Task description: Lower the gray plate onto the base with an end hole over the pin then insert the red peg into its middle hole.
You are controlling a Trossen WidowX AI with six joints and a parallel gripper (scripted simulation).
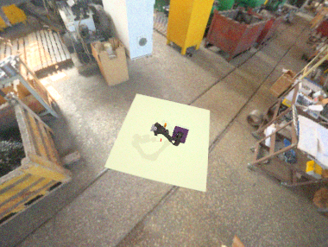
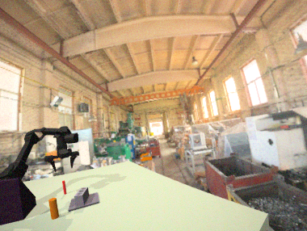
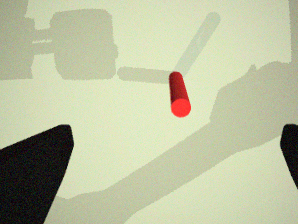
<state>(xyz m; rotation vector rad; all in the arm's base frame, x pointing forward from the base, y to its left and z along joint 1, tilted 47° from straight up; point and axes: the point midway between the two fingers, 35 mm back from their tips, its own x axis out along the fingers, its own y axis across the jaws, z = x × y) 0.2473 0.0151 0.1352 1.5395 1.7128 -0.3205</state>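
The red peg lies 11 cm below my gripper tip, 1 cm to the left of it and 1 cm behind it. Round my gripper tip: gray base (15 cm to the right, 14 cm below, 10 cm ahead); then orange cylinder (24 cm to the right, 11 cm below, 2 cm behind); then gray plate (17 cm to the right, 10 cm below, 9 cm ahead).
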